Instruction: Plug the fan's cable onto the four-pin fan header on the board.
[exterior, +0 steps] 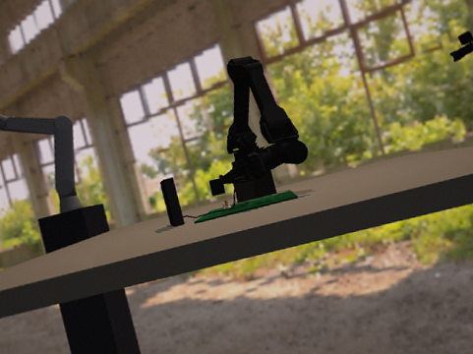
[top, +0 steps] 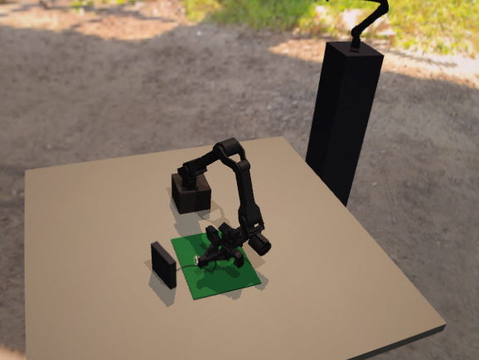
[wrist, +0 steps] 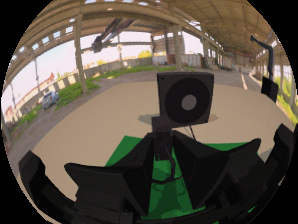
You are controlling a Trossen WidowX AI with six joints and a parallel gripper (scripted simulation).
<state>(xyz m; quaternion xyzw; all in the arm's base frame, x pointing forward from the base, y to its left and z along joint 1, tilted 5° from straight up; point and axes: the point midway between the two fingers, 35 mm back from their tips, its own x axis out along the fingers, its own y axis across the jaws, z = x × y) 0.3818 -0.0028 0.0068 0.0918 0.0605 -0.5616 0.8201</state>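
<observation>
My gripper tip is 70 mm past the pale header key, 70 mm above it and 10 mm to the left of it. From my gripper tip the other things lie so: pale fan header: 80 mm below, 70 mm behind, 10 mm to the right; then black plug: 10 mm to the right, 10 mm below; then green board: 90 mm below, 60 mm behind, 50 mm to the left.
</observation>
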